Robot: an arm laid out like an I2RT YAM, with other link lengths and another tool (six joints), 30 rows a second.
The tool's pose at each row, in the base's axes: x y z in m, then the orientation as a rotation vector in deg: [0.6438, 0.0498, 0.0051, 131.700, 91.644, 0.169]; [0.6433, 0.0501, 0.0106, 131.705, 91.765, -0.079]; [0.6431, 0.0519, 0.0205, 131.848, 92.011, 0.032]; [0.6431, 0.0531, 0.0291, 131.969, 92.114, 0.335]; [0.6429, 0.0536, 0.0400, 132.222, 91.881, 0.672]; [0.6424, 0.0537, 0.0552, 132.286, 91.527, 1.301]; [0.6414, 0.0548, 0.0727, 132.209, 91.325, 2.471]
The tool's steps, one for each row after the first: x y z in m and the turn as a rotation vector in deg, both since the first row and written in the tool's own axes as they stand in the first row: [-0.0010, 0.0010, -0.0054, 0.152, -0.090, -0.096]; [-0.0013, 0.0030, -0.0152, 0.312, 0.132, -0.166]; [-0.0018, 0.0050, -0.0237, 0.321, 0.396, -0.140]; [-0.0035, 0.0076, -0.0341, 0.272, 0.598, 0.132]; [-0.0065, 0.0113, -0.0485, -0.074, 0.840, 0.434]; [-0.0091, 0.0149, -0.0655, -0.666, 1.399, 0.658]
